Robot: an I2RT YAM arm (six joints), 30 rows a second.
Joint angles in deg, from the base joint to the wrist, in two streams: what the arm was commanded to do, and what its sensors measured. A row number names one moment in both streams.
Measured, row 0:
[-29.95, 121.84, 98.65, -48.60, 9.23, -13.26]
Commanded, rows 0 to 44:
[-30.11, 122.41, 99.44, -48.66, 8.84, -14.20]
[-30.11, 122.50, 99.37, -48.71, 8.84, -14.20]
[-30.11, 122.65, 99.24, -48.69, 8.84, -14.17]
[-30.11, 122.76, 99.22, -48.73, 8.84, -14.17]
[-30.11, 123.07, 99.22, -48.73, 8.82, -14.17]
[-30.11, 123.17, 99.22, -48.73, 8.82, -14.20]
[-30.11, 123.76, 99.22, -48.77, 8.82, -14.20]
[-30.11, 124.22, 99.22, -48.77, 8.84, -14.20]
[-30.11, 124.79, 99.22, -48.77, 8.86, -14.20]
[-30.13, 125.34, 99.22, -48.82, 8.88, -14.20]
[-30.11, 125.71, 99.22, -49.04, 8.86, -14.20]
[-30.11, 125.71, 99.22, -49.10, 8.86, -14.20]
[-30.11, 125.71, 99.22, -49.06, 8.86, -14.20]
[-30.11, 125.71, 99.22, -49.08, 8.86, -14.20]
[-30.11, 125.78, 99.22, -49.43, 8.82, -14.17]
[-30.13, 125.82, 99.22, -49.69, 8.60, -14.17]
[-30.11, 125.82, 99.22, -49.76, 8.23, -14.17]
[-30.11, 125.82, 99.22, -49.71, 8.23, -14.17]
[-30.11, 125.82, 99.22, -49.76, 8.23, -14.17]
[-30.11, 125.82, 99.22, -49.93, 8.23, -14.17]
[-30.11, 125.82, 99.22, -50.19, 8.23, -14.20]
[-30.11, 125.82, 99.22, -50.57, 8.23, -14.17]
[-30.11, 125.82, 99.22, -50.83, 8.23, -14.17]
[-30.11, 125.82, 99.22, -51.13, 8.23, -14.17]
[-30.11, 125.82, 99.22, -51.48, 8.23, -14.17]
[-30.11, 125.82, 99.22, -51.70, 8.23, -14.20]
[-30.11, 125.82, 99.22, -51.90, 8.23, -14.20]
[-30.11, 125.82, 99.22, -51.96, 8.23, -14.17]
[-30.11, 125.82, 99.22, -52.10, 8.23, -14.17]
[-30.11, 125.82, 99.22, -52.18, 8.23, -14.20]
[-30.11, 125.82, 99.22, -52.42, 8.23, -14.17]
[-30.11, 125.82, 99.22, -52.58, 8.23, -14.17]
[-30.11, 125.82, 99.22, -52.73, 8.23, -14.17]
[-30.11, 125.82, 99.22, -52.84, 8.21, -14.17]
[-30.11, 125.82, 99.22, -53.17, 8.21, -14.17]
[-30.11, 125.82, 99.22, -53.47, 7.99, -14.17]
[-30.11, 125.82, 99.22, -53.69, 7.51, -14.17]
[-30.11, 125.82, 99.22, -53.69, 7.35, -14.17]
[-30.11, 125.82, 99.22, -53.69, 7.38, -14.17]
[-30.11, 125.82, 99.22, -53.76, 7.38, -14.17]
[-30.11, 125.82, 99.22, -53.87, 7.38, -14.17]
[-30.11, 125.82, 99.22, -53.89, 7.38, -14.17]
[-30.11, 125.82, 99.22, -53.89, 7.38, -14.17]
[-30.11, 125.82, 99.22, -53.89, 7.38, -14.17]
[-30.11, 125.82, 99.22, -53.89, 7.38, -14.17]
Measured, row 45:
[-29.95, 125.27, 98.63, -53.80, 8.14, -14.11]
